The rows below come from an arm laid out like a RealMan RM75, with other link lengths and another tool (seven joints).
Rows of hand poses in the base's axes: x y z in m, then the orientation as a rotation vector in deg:
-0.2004, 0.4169, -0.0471, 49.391, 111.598, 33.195
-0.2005, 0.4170, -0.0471, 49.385, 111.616, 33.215
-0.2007, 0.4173, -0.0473, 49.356, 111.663, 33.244
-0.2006, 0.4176, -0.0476, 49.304, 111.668, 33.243
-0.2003, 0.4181, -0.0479, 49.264, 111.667, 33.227
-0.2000, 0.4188, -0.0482, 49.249, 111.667, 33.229
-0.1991, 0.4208, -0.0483, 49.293, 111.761, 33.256
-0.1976, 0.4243, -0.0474, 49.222, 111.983, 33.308
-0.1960, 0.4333, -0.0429, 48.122, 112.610, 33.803
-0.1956, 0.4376, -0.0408, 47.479, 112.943, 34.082
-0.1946, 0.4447, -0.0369, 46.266, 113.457, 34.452
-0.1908, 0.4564, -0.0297, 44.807, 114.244, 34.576
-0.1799, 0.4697, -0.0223, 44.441, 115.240, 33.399
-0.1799, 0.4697, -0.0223, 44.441, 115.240, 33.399
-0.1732, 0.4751, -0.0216, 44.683, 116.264, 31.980
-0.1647, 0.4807, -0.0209, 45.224, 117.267, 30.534
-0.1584, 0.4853, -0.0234, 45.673, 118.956, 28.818
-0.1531, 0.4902, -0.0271, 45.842, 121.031, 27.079
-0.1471, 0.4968, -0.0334, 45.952, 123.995, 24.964
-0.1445, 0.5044, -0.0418, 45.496, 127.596, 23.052
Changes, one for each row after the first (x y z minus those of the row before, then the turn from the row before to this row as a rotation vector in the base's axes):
-0.0001, 0.0001, 0.0000, 0.012, 0.010, 0.019
-0.0002, 0.0003, -0.0002, 0.008, 0.025, 0.049
0.0001, 0.0003, -0.0003, -0.025, -0.017, 0.032
0.0003, 0.0005, -0.0003, -0.030, -0.015, 0.016
0.0003, 0.0007, -0.0003, -0.006, -0.006, 0.009
0.0009, 0.0020, -0.0001, 0.042, 0.095, 0.026
0.0015, 0.0035, 0.0009, 0.010, 0.155, 0.157
0.0016, 0.0090, 0.0045, -0.136, 0.028, 1.100
0.0004, 0.0043, 0.0021, -0.086, -0.007, 0.625
0.0010, 0.0071, 0.0039, -0.271, -0.088, 1.069
0.0038, 0.0117, 0.0072, -0.546, 0.087, 1.228
0.0109, 0.0133, 0.0074, -0.984, 0.843, 0.150
0.0000, 0.0000, 0.0000, 0.000, 0.000, 0.000
0.0067, 0.0054, 0.0007, -0.884, 1.139, -0.291
0.0085, 0.0056, 0.0007, -0.766, 1.248, -0.483
0.0063, 0.0046, -0.0025, -0.955, 1.861, -0.251
0.0053, 0.0049, -0.0037, -1.043, 2.116, 0.070
0.0060, 0.0066, -0.0063, -1.237, 2.951, 0.321
0.0026, 0.0076, -0.0084, -1.200, 3.320, 0.978

